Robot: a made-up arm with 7 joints. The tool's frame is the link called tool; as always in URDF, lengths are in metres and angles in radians. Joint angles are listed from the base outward. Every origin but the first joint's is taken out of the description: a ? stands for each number. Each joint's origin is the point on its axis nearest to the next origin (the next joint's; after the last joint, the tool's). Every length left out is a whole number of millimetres.
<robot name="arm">
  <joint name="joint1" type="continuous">
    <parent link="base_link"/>
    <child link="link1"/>
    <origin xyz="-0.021 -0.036 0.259" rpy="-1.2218 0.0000 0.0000"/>
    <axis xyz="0 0 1"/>
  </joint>
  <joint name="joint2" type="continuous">
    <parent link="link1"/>
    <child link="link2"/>
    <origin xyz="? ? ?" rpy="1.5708 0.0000 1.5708"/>
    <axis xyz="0 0 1"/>
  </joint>
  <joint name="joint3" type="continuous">
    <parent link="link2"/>
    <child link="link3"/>
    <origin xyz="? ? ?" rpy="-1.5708 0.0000 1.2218"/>
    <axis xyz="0 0 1"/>
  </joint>
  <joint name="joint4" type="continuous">
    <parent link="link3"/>
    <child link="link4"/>
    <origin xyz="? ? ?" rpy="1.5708 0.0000 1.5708"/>
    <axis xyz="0 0 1"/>
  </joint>
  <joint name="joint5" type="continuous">
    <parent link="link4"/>
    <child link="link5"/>
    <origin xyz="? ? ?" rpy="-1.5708 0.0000 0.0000"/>
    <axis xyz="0 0 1"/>
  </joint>
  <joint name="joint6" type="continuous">
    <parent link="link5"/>
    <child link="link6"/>
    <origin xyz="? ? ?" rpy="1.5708 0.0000 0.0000"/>
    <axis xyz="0 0 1"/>
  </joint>
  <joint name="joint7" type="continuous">
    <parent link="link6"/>
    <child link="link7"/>
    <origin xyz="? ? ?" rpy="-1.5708 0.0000 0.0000"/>
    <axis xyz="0 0 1"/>
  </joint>
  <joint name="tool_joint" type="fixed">
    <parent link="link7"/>
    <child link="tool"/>
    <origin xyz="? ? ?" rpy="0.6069 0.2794 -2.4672"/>
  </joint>
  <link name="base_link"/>
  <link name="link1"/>
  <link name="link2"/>
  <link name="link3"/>
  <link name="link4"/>
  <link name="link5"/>
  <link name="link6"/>
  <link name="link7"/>
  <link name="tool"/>
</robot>
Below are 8 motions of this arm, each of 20 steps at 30 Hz.
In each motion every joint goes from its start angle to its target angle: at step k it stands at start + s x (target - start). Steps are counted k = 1, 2, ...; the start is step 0. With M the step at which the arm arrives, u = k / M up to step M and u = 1 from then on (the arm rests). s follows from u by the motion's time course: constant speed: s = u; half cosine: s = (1 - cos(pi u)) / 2; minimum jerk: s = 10 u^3 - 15 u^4 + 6 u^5.
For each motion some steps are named. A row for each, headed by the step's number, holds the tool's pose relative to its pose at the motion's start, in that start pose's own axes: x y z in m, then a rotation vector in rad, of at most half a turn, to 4 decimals.
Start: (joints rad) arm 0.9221 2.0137 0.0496 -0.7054 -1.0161 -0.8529 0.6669
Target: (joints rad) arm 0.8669 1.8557 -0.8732 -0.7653 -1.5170 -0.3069 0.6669
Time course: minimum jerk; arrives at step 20
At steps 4, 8, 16, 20:
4: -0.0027 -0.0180 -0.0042 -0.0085 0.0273 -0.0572
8: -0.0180 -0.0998 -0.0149 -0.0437 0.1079 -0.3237
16: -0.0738 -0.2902 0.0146 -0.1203 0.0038 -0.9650
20: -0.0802 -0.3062 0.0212 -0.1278 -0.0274 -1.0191

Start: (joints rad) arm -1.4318 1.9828 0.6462 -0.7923 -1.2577 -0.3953 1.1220
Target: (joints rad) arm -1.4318 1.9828 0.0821 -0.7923 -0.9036 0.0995 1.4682
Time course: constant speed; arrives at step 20
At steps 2, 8, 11, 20:
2: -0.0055 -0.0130 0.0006 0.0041 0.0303 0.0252
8: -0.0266 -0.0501 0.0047 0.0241 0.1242 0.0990
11: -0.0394 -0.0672 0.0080 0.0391 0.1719 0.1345
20: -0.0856 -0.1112 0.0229 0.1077 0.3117 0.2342

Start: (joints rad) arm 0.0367 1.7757 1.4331 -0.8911 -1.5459 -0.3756 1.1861
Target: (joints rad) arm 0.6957 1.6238 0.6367 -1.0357 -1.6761 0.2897 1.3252
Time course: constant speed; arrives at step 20
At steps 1, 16, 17, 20:
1: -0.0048 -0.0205 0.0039 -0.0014 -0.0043 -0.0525
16: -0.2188 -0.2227 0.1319 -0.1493 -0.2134 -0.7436
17: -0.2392 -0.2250 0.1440 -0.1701 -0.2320 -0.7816
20: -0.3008 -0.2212 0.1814 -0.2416 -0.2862 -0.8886

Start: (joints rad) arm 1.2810 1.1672 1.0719 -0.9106 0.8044 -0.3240 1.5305
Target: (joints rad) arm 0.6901 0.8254 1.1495 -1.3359 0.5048 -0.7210 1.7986
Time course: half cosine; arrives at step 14
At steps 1, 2, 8, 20:
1: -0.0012 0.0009 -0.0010 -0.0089 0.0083 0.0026
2: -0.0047 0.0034 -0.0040 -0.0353 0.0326 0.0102
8: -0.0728 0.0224 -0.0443 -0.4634 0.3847 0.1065
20: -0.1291 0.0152 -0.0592 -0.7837 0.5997 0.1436

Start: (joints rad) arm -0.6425 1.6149 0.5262 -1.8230 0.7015 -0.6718 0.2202
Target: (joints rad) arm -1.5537 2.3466 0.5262 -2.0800 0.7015 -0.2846 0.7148
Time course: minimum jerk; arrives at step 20
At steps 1, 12, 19, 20:
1: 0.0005 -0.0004 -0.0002 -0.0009 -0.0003 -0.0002
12: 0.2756 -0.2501 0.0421 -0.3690 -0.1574 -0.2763
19: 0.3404 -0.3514 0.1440 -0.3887 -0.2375 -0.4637
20: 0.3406 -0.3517 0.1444 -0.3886 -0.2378 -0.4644

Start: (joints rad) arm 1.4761 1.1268 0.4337 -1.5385 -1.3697 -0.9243 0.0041
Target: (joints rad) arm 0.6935 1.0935 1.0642 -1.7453 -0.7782 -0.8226 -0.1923
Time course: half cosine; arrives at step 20
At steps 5, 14, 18, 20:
5: -0.0079 0.0719 -0.0092 0.2527 0.0122 0.0048
14: -0.0148 0.3264 0.1137 1.3616 0.0005 0.0182
18: -0.0104 0.3602 0.1804 1.6673 -0.0176 0.0178
20: -0.0097 0.3631 0.1899 1.7083 -0.0204 0.0176

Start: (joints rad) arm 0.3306 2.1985 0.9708 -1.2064 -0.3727 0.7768 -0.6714
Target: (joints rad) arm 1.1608 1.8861 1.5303 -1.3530 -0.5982 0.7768 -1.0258
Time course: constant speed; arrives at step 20
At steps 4, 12, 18, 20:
4: 0.0018 -0.0354 0.0445 -0.0126 -0.0916 -0.0873
12: -0.0218 -0.0981 0.1235 -0.0038 -0.2718 -0.2853
18: -0.0577 -0.1349 0.1689 0.0375 -0.4103 -0.4507
20: -0.0718 -0.1448 0.1807 0.0587 -0.4578 -0.5080

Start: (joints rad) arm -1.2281 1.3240 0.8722 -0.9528 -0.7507 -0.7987 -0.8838
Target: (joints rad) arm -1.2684 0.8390 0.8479 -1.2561 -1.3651 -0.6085 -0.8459
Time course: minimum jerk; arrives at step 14
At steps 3, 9, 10, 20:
3: 0.0074 -0.0079 0.0106 -0.0232 -0.0057 -0.0113
9: 0.0948 -0.0664 0.1053 -0.2058 -0.0701 -0.1321
10: 0.1095 -0.0721 0.1175 -0.2260 -0.0800 -0.1519
20: 0.1310 -0.0790 0.1340 -0.2519 -0.0939 -0.1810

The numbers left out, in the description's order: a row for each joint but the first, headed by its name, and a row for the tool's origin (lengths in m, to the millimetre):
joint2: 0.002 -0.025 0.000
joint3: 0.281 -0.081 0.000
joint4: 0.024 -0.034 0.000
joint5: 0.034 -0.359 0.000
joint6: -0.021 0.018 0.000
joint7: 0.028 -0.004 0.000
tool: -0.020 -0.022 0.000

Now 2 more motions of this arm.
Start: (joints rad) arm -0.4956 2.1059 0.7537 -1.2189 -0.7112 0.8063 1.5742
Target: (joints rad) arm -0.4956 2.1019 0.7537 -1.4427 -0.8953 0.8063 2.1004
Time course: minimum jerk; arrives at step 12
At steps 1, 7, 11, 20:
1: 0.0000 -0.0001 0.0003 -0.0021 0.0009 0.0019
7: -0.0016 -0.0128 0.0371 -0.2705 0.1337 0.2350
11: -0.0024 -0.0185 0.0566 -0.4160 0.2201 0.3473
20: -0.0024 -0.0186 0.0569 -0.4182 0.2215 0.3489

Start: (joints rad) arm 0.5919 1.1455 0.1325 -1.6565 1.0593 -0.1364 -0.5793
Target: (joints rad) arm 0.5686 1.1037 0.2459 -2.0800 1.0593 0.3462 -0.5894
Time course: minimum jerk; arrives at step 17
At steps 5, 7, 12, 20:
5: 0.0151 -0.0148 0.0130 -0.0458 0.0202 -0.0204
7: 0.0326 -0.0307 0.0301 -0.0984 0.0399 -0.0493
12: 0.0782 -0.0662 0.0867 -0.2332 0.0728 -0.1557
20: 0.0908 -0.0745 0.1065 -0.2699 0.0765 -0.1954

